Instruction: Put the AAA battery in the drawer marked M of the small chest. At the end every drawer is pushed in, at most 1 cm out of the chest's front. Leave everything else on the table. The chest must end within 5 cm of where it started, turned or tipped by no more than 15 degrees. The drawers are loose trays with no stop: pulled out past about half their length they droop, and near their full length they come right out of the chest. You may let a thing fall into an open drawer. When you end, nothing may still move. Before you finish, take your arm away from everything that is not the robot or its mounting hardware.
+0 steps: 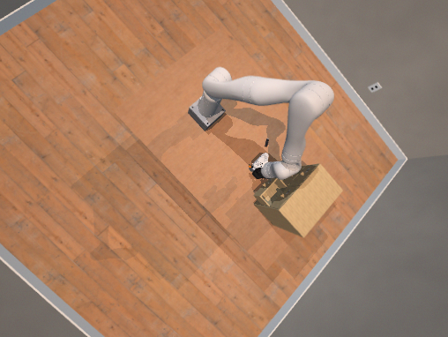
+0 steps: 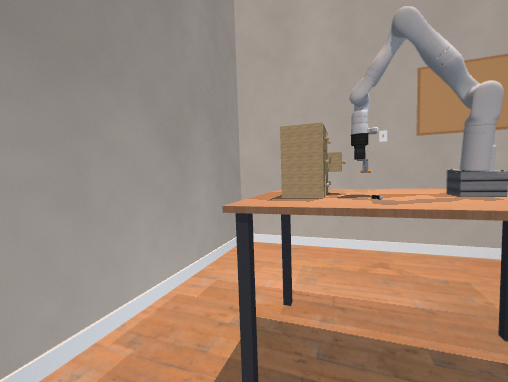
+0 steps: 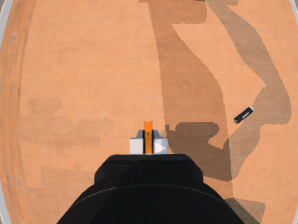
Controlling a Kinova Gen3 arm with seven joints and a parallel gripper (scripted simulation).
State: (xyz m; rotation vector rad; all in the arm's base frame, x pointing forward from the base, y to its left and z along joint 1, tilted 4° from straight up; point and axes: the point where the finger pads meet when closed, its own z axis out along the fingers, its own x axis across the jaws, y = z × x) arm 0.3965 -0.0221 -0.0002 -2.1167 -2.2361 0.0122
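Now: hand 190 mm short of the drawer, 10 mm to the left of it and 20 mm below it. The rest, counted from my hand: AAA battery (10 mm below); black battery (40 mm behind, 210 mm to the left, 110 mm below).
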